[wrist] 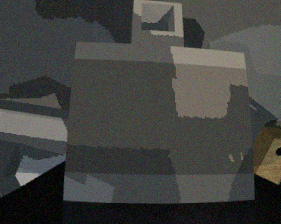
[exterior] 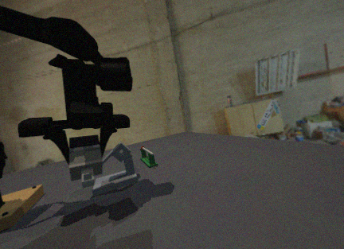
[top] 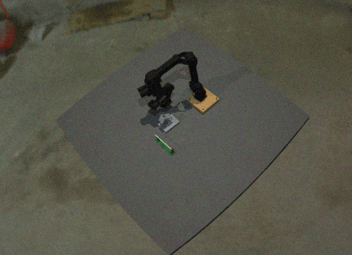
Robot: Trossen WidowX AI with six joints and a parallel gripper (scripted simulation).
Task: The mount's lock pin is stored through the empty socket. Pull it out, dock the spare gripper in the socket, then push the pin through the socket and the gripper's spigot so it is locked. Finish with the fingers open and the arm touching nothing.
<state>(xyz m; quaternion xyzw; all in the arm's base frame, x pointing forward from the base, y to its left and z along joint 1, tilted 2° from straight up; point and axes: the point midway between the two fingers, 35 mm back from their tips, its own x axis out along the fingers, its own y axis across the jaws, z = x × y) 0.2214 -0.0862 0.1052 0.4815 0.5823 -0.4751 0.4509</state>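
The mount lies 7 cm ahead of my gripper tip, 7 cm to the left of it and 4 cm below it. Round my gripper tip: spare gripper (2 cm to the right).
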